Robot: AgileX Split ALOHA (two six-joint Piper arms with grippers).
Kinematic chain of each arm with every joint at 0, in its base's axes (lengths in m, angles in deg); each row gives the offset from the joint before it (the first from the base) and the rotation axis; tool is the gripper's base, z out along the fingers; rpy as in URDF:
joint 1: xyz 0 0 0.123 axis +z
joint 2: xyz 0 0 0 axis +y
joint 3: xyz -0.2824 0 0.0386 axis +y
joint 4: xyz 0.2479 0 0.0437 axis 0.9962 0 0.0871
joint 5: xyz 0 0 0 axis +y
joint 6: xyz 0.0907 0 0.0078 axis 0.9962 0 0.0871
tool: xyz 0 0 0 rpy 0 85 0
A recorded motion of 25 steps. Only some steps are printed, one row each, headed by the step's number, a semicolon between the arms.
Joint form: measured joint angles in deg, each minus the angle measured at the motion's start. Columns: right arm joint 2, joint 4, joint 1, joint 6, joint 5, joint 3; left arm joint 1, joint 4, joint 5, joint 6, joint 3, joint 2.
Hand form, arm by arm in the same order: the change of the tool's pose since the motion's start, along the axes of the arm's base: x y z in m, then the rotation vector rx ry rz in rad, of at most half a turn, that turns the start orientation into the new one. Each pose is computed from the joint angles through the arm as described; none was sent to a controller.
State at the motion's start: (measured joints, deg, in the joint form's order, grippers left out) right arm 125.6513 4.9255 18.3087 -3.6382 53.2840 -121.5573; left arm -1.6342 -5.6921 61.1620 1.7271 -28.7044 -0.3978
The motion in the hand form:
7: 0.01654 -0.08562 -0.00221 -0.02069 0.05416 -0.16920; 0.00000 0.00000 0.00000 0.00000 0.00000 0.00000
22: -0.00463 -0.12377 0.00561 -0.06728 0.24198 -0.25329; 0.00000 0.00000 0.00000 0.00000 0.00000 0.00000
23: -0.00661 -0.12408 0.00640 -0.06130 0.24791 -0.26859; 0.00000 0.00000 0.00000 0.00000 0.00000 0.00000
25: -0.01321 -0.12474 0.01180 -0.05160 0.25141 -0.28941; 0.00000 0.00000 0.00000 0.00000 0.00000 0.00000
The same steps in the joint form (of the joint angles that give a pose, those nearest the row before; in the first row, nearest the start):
7: -0.11 -0.43 -9.97 0.00 3.42 0.00; 0.00 0.00 0.00 0.00 0.00 0.00
22: -2.68 -2.00 -13.99 1.89 16.13 0.78; 0.00 0.00 0.00 0.00 0.00 0.00
23: -3.15 -2.11 -13.99 2.90 16.20 1.39; 0.00 0.00 0.00 0.00 0.00 0.00
25: -4.87 -2.22 -13.99 4.26 16.20 3.13; 0.00 0.00 0.00 0.00 0.00 0.00

